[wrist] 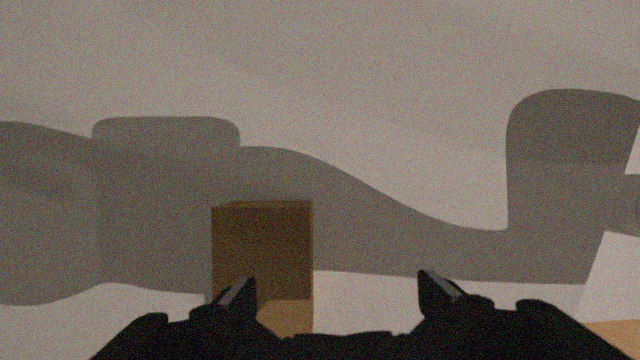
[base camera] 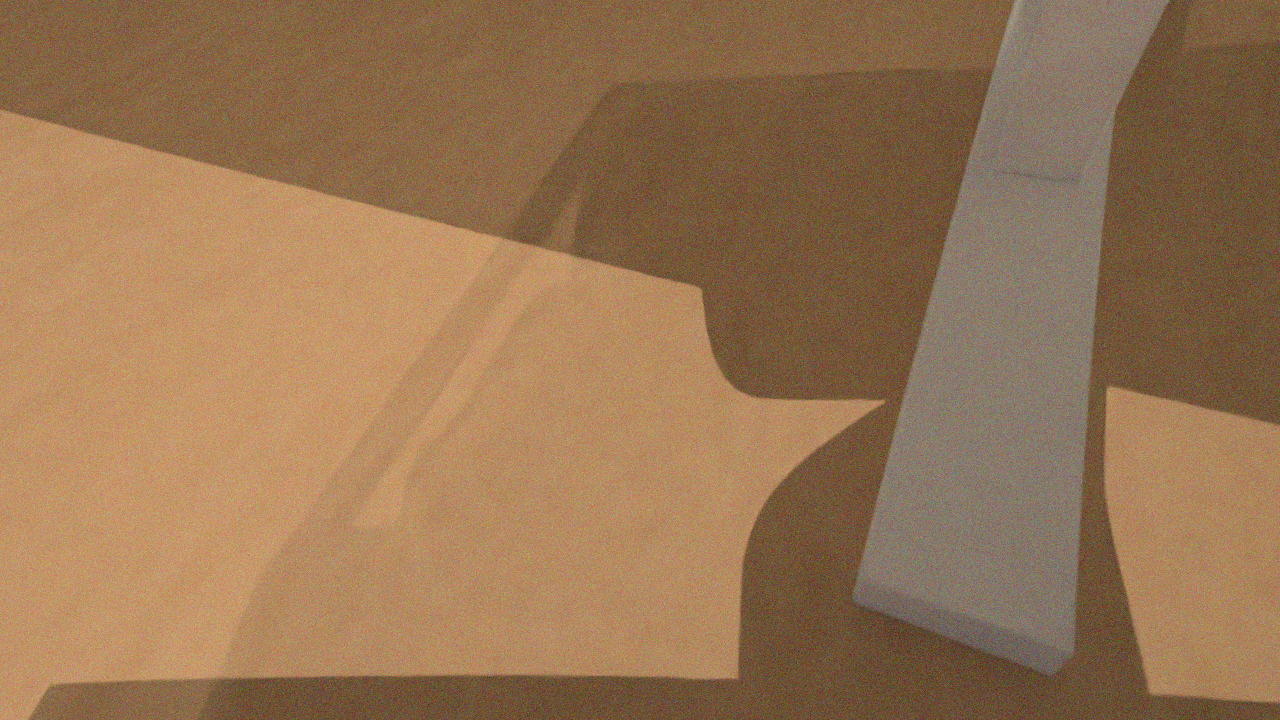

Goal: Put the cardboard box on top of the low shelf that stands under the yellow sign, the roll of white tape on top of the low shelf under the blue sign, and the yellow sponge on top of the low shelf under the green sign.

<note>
I see my gripper (wrist: pixel 336 291), a brown cardboard box (wrist: pixel 271 240) and a white table (base camera: pixel 975 534).
The white table is seen too in the wrist view (wrist: pixel 489 148). The base camera view does not show the brown cardboard box: it is out of frame.
</note>
